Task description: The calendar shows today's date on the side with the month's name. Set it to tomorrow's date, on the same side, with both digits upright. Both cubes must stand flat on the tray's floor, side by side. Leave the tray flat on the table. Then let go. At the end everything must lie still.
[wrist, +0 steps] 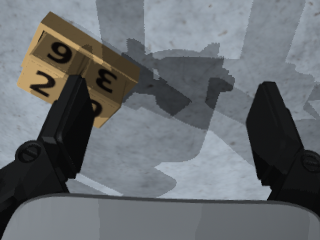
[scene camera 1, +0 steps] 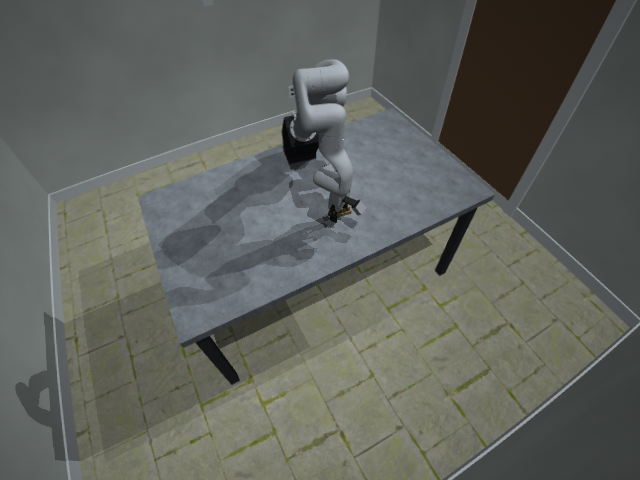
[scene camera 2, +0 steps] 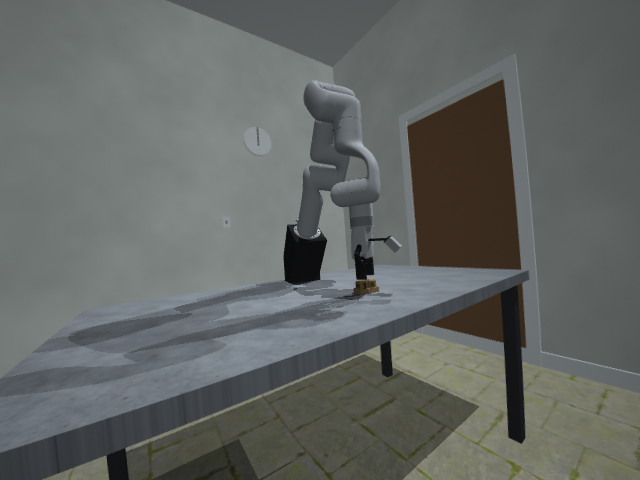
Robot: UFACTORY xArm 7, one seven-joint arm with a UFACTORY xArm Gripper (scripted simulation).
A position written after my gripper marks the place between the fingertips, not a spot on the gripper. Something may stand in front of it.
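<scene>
Scene camera 2 shows my gripper [scene camera 2: 365,277]. The wrist view shows the gripper [wrist: 171,98] and a wooden calendar tray [wrist: 56,26].
</scene>
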